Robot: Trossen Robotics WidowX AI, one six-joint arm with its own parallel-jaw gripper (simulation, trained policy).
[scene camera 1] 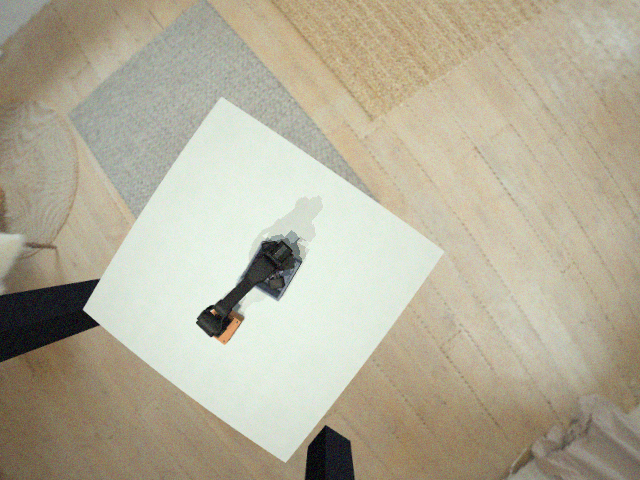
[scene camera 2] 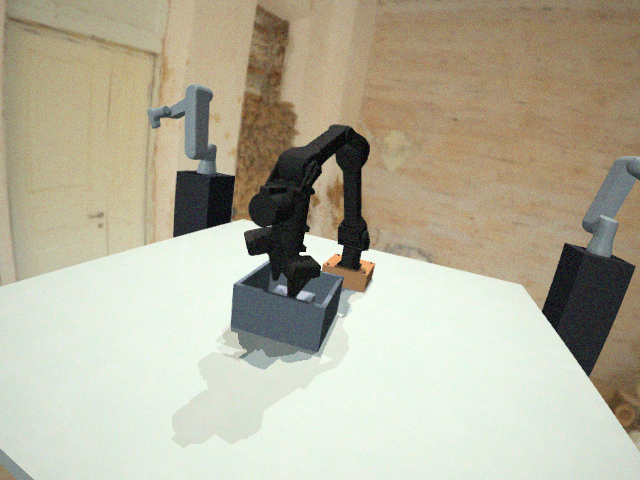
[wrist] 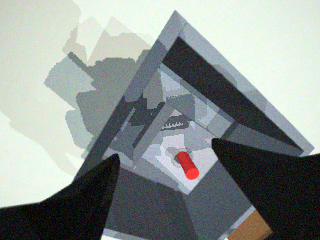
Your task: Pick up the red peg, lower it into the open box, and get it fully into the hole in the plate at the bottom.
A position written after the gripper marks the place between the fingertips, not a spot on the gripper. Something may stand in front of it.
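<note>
The gripper [scene camera 2: 282, 290] [wrist: 166, 150] is visible in scene camera 2 and in the wrist view. A pale plate [wrist: 171, 132] is visible in the wrist view.
</note>
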